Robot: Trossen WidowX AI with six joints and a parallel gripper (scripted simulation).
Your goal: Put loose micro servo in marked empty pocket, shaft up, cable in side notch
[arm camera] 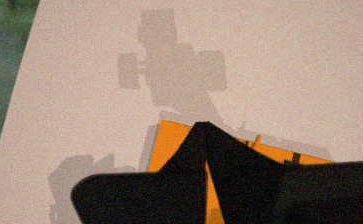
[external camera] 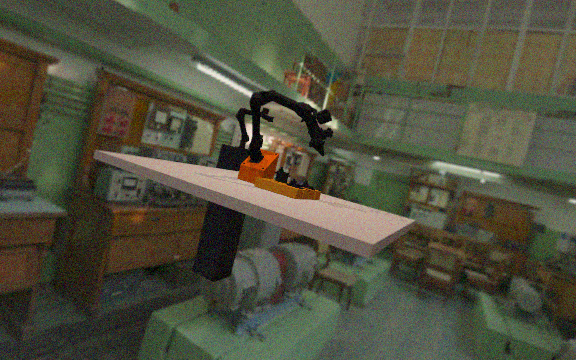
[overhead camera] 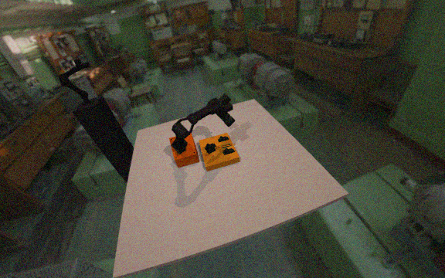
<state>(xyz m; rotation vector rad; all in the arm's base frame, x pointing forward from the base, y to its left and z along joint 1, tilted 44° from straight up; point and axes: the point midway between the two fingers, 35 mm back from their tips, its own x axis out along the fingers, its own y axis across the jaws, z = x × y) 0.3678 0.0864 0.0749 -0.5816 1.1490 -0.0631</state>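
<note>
Now: the orange deck 17 cm behind my gripper tip, 4 cm to the right of it and 21 cm below it.
</note>
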